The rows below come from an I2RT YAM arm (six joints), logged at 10 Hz.
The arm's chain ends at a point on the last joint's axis. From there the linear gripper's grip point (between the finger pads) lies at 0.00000 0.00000 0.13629 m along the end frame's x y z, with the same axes.
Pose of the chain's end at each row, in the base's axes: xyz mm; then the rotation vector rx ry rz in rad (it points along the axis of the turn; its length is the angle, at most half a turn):
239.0 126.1 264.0 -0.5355 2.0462 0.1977
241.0 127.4 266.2 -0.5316 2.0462 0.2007
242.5 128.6 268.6 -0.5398 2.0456 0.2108
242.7 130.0 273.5 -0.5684 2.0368 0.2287
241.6 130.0 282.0 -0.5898 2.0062 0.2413
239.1 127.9 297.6 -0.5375 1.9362 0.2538
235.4 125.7 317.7 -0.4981 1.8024 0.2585
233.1 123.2 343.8 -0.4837 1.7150 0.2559
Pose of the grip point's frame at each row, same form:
345.8 174.0 194.2 -0.5355 2.0462 0.1977
347.8 175.4 196.5 -0.5316 2.0462 0.2007
348.7 177.9 198.8 -0.5398 2.0456 0.2108
347.6 182.4 204.0 -0.5684 2.0368 0.2287
346.8 185.3 215.3 -0.5898 2.0062 0.2413
349.6 183.9 240.8 -0.5375 1.9362 0.2538
352.6 183.2 278.6 -0.4981 1.8024 0.2585
353.2 181.5 316.2 -0.4837 1.7150 0.2559

